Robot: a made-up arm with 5 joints. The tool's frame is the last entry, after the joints. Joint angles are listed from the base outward.
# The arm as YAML. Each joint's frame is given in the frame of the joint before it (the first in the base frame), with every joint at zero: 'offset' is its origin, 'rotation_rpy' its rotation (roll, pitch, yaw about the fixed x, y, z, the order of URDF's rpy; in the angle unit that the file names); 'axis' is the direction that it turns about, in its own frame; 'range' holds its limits. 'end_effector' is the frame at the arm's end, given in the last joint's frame.
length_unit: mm
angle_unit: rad
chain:
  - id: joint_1
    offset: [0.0, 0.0, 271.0]
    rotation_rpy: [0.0, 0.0, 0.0]
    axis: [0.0, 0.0, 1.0]
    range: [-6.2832, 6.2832]
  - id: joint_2
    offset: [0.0, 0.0, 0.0]
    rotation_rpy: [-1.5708, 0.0, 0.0]
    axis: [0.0, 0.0, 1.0]
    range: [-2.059, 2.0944]
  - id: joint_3
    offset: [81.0, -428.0, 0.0]
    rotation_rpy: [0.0, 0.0, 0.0]
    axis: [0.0, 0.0, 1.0]
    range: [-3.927, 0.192]
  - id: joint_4
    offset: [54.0, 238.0, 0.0]
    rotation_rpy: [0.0, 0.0, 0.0]
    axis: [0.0, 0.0, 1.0]
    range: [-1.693, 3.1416]
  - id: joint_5
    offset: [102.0, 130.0, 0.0]
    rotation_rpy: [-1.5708, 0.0, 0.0]
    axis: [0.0, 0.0, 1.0]
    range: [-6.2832, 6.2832]
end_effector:
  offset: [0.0, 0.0, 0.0]
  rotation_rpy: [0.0, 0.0, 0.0]
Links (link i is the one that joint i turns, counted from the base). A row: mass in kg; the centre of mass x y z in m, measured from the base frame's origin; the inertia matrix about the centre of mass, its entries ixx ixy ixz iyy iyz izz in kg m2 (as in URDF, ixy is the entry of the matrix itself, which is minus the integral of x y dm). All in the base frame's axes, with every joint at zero. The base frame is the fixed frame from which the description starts. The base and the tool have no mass.
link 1: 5.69; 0.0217 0.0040 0.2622; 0.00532 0 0 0.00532 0 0.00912
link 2: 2.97; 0.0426 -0.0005 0.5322; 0.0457 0 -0.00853 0.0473 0 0.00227
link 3: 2.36; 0.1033 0.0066 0.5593; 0.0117 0 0.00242 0.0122 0 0.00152
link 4: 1.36; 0.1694 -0.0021 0.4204; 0.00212 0 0.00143 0.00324 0 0.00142
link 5: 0.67; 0.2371 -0.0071 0.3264; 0.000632 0 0 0.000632 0 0.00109
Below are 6 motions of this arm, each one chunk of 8 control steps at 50 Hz.
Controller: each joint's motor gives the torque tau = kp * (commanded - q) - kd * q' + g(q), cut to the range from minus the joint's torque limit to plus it. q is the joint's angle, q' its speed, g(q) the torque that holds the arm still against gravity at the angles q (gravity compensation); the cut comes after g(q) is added. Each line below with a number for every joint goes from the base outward.
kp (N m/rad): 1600 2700 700 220 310
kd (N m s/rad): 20 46 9.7 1.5 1.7
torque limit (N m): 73 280 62 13 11
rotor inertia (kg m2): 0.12 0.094 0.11 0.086 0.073
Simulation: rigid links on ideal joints. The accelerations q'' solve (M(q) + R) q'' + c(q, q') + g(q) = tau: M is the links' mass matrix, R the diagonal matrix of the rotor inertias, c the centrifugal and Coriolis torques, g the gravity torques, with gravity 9.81 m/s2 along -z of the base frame. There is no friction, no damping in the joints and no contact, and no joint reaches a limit. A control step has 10 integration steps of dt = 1/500 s. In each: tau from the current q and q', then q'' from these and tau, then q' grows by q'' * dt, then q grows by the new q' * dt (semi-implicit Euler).
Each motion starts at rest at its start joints. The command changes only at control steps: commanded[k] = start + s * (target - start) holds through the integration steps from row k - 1 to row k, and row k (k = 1, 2, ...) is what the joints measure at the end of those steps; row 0 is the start. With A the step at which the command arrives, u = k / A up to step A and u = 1 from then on. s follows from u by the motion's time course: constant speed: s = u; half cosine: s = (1 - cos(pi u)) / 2; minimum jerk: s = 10 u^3 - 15 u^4 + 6 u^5; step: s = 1 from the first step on.
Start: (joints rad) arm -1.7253 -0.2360 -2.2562 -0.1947 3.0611
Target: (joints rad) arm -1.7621 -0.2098 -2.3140 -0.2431 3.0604
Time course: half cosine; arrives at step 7
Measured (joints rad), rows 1 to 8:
1: -1.7268 -0.2352 -2.2580 -0.1956 3.0611
2: -1.7315 -0.2325 -2.2644 -0.1997 3.0610
3: -1.7386 -0.2276 -2.2754 -0.2092 3.0608
4: -1.7468 -0.2217 -2.2886 -0.2233 3.0606
5: -1.7544 -0.2161 -2.3012 -0.2382 3.0605
6: -1.7598 -0.2120 -2.3108 -0.2491 3.0604
7: -1.7621 -0.2102 -2.3155 -0.2528 3.0604
8: -1.7622 -0.2102 -2.3160 -0.2493 3.0604

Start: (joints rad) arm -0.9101 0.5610 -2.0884 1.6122 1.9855
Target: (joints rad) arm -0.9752 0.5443 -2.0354 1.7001 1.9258
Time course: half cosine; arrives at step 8
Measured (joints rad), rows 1 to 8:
1: -0.9106 0.5606 -2.0874 1.6132 1.9839
2: -0.9134 0.5592 -2.0835 1.6183 1.9777
3: -0.9202 0.5566 -2.0762 1.6310 1.9661
4: -0.9320 0.5534 -2.0660 1.6516 1.9522
5: -0.9479 0.5501 -2.0547 1.6760 1.9398
6: -0.9650 0.5474 -2.0439 1.6979 1.9306
7: -0.9797 0.5457 -2.0357 1.7116 1.9250
8: -0.9884 0.5450 -2.0316 1.7147 1.9234

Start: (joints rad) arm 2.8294 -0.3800 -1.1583 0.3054 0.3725
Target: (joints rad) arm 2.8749 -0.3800 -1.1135 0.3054 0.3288
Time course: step
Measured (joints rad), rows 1 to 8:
1: 2.8603 -0.3820 -1.1422 0.2981 0.3438
2: 2.8822 -0.3829 -1.1182 0.2929 0.3081
3: 2.8798 -0.3808 -1.1044 0.3007 0.3104
4: 2.8743 -0.3780 -1.1019 0.3151 0.3337
5: 2.8736 -0.3767 -1.1048 0.3235 0.3426
6: 2.8748 -0.3772 -1.1085 0.3197 0.3319
7: 2.8752 -0.3787 -1.1120 0.3078 0.3216
8: 2.8750 -0.3803 -1.1151 0.2970 0.3237

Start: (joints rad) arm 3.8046 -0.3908 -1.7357 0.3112 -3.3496
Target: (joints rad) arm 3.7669 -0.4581 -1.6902 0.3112 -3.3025
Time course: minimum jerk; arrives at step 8
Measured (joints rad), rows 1 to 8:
1: 3.8041 -0.3912 -1.7350 0.3112 -3.3491
2: 3.8013 -0.3940 -1.7310 0.3116 -3.3456
3: 3.7952 -0.4014 -1.7216 0.3131 -3.3368
4: 3.7868 -0.4140 -1.7087 0.3158 -3.3238
5: 3.7781 -0.4298 -1.6969 0.3183 -3.3111
6: 3.7712 -0.4454 -1.6905 0.3181 -3.3028
7: 3.7675 -0.4573 -1.6909 0.3136 -3.3003
8: 3.7667 -0.4637 -1.6961 0.3061 -3.3017

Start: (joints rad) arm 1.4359 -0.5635 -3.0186 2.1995 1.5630
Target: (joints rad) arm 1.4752 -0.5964 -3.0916 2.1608 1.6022
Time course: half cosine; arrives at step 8
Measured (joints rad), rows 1 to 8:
1: 1.4367 -0.5636 -3.0195 2.1991 1.5640
2: 1.4400 -0.5644 -3.0233 2.1970 1.5682
3: 1.4461 -0.5668 -3.0314 2.1918 1.5759
4: 1.4541 -0.5717 -3.0441 2.1833 1.5850
5: 1.4623 -0.5790 -3.0601 2.1727 1.5930
6: 1.4694 -0.5877 -3.0771 2.1625 1.5990
7: 1.4745 -0.5962 -3.0919 2.1551 1.6026
8: 1.4767 -0.6026 -3.1015 2.1522 1.6036

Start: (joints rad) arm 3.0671 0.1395 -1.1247 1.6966 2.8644
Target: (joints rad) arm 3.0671 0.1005 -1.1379 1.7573 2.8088
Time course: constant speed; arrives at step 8
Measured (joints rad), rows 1 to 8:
1: 3.0671 0.1378 -1.1250 1.6990 2.8596
2: 3.0671 0.1336 -1.1263 1.7066 2.8493
3: 3.0671 0.1278 -1.1286 1.7184 2.8395
4: 3.0671 0.1217 -1.1311 1.7308 2.8334
5: 3.0671 0.1160 -1.1331 1.7406 2.8285
6: 3.0671 0.1111 -1.1347 1.7469 2.8220
7: 3.0671 0.1065 -1.1361 1.7515 2.8139
8: 3.0671 0.1020 -1.1377 1.7567 2.8062

